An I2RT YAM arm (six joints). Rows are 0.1 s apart.
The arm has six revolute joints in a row. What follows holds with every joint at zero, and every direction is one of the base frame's. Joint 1 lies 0.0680 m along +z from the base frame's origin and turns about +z. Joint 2 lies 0.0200 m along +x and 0.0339 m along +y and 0.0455 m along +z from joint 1 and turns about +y. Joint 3 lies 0.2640 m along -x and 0.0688 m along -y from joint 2 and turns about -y. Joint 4 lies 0.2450 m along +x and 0.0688 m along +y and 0.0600 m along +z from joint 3 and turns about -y. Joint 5 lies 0.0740 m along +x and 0.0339 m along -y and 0.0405 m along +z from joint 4 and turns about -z. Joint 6 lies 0.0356 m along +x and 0.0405 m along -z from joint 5 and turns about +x. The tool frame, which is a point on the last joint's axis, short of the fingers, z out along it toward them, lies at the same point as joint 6; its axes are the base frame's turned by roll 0.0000, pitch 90.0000 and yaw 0.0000 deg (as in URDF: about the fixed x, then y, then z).
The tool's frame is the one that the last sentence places.
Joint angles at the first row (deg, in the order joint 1, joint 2, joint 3, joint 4, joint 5, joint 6):
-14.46 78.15 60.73 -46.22 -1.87 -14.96
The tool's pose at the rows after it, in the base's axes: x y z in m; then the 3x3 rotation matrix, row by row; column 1 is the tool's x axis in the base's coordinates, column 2 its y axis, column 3 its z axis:
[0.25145 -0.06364 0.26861], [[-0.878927 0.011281 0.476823], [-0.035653 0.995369 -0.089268], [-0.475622 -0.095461 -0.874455]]
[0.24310 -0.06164 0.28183], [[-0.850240 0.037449 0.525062], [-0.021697 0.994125 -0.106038], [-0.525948 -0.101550 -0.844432]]
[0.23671 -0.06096 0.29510], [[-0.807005 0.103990 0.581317], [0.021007 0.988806 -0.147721], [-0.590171 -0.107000 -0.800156]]
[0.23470 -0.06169 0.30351], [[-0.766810 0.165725 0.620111], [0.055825 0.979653 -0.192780], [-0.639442 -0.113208 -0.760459]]
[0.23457 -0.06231 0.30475], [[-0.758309 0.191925 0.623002], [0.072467 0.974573 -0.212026], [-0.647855 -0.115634 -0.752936]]
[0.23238 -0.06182 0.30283], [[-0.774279 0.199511 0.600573], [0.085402 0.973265 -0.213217], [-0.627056 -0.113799 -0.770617]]
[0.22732 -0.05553 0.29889], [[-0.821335 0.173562 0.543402], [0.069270 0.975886 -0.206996], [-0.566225 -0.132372 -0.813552]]
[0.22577 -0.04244 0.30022], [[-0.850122 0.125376 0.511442], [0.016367 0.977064 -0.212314], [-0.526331 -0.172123 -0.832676]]
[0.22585 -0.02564 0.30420], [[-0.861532 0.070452 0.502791], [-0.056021 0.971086 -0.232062], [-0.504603 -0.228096 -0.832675]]
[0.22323 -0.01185 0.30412], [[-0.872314 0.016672 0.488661], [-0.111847 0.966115 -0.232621], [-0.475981 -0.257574 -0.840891]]
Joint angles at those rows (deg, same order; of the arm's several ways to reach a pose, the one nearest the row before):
-14.46 75.55 60.73 -46.22 -1.87 -14.72
-14.46 72.38 60.73 -46.00 -1.63 -13.50
-14.46 69.47 60.73 -44.40 -0.12 -10.44
-14.46 67.96 60.73 -42.30 1.82 -7.90
-14.46 67.79 60.73 -41.87 2.85 -6.85
-14.41 67.81 60.75 -43.46 3.27 -6.33
-13.04 67.81 60.95 -47.83 4.54 -6.79
-9.54 67.81 61.80 -51.05 7.16 -7.22
-4.78 67.79 62.85 -53.06 10.92 -7.47
-0.99 67.61 63.05 -55.07 12.95 -7.48

